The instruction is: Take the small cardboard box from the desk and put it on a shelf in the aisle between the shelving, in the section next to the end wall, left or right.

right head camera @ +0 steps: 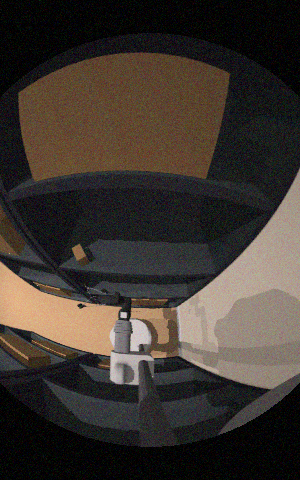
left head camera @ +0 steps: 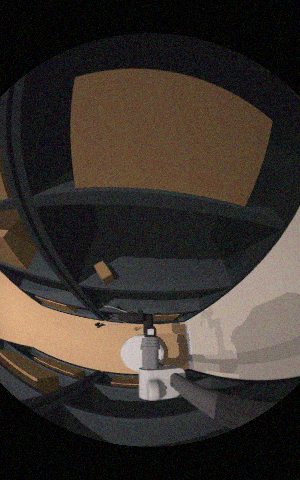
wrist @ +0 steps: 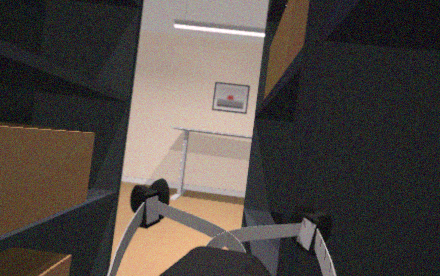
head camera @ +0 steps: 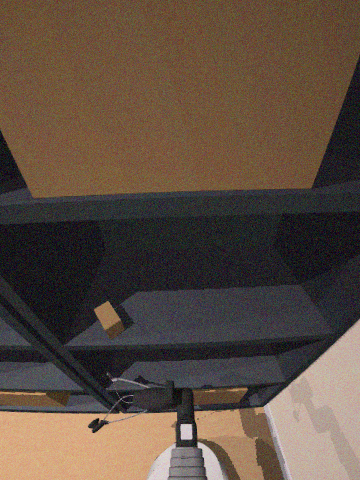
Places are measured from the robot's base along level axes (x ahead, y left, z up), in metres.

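Pixels of known places: gripper, fingertip midpoint: (right head camera: 78, 294) (left head camera: 95, 313) (wrist: 229, 205) (head camera: 95, 399); robot's base at its link origin: (right head camera: 131, 336) (left head camera: 141, 352).
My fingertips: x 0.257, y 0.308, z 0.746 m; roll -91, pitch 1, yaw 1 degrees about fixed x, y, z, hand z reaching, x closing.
For each thing: its top centre in the pictures, then the offset to it from my fingertips. Level surfaces: height alone.
- small cardboard box at its top centre: (head camera: 106, 314) (left head camera: 102, 269) (right head camera: 77, 251) 0.152 m ahead, 0.071 m right, 0.277 m up
- dark shelf at its surface level: 0.217 m up
- large cardboard box at its top centre: (left head camera: 175, 94) (right head camera: 121, 75) 0.255 m ahead, 0.294 m right, 0.945 m up
- desk at its surface level: 0.151 m up
The small cardboard box (head camera: 109, 319) (left head camera: 104, 272) (right head camera: 81, 254) lies at an angle on a dark shelf (head camera: 225, 310) (left head camera: 170, 272) (right head camera: 155, 257), near the left upright of the section beside the end wall (head camera: 320, 400) (left head camera: 250, 320) (right head camera: 240, 300). My gripper (head camera: 103, 401) (wrist: 229, 205) is open, its fingers wide apart with no object between them. It is lower than the small box, apart from it, at the front of the lower shelves and pointing left along the aisle. The small box does not show in the wrist view.
A large cardboard box (head camera: 175, 100) (left head camera: 170, 135) (right head camera: 125, 115) fills the shelf above. A dark upright (head camera: 55, 355) bounds the section on the left. In the wrist view, shelving with boxes (wrist: 45, 175) (wrist: 287, 45) flanks the aisle, and a desk (wrist: 215, 133) stands at the far wall.
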